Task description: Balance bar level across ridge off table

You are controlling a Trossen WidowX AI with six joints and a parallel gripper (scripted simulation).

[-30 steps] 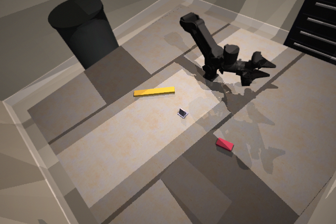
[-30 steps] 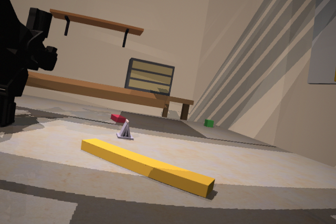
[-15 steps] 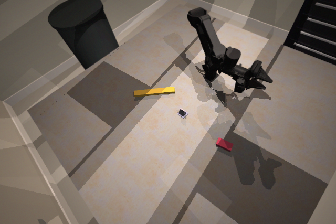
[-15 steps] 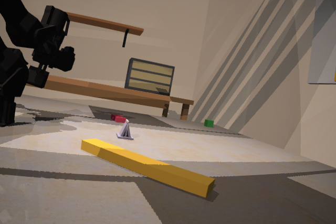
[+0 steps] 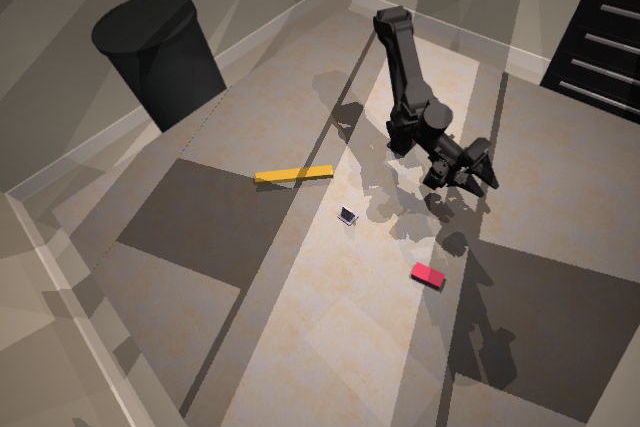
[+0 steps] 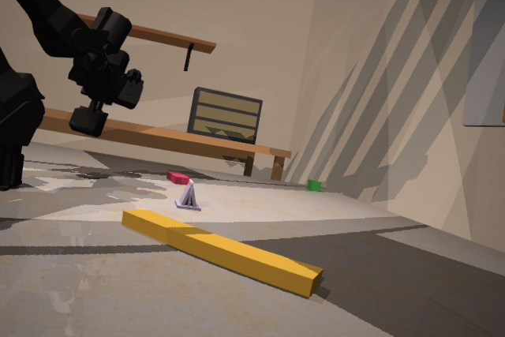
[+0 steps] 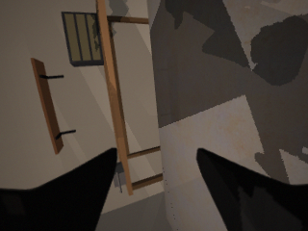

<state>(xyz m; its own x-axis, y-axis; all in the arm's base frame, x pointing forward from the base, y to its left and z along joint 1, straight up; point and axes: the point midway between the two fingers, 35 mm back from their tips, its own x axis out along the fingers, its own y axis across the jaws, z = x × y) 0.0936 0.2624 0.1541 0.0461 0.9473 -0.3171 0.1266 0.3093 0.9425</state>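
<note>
The yellow bar is 460 mm to the right of my gripper tip, 190 mm ahead of it and 140 mm below it. Round my gripper tip: flat red block: 190 mm ahead, 140 mm below, 10 mm to the right; then small green cube: 640 mm ahead, 200 mm to the left, 130 mm below.
</note>
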